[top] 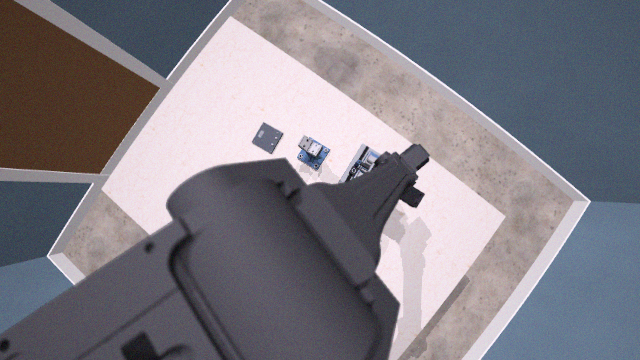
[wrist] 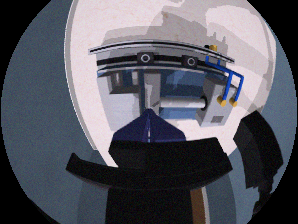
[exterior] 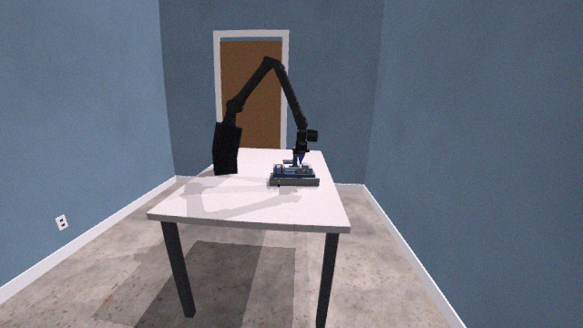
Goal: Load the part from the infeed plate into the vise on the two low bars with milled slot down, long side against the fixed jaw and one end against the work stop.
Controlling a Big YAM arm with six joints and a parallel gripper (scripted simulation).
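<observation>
The part lies 3 cm below my hand and 3 cm ahead of it. Also, from my hand: dark square plate (41 cm to the left, 11 cm below, 2 cm behind).
</observation>
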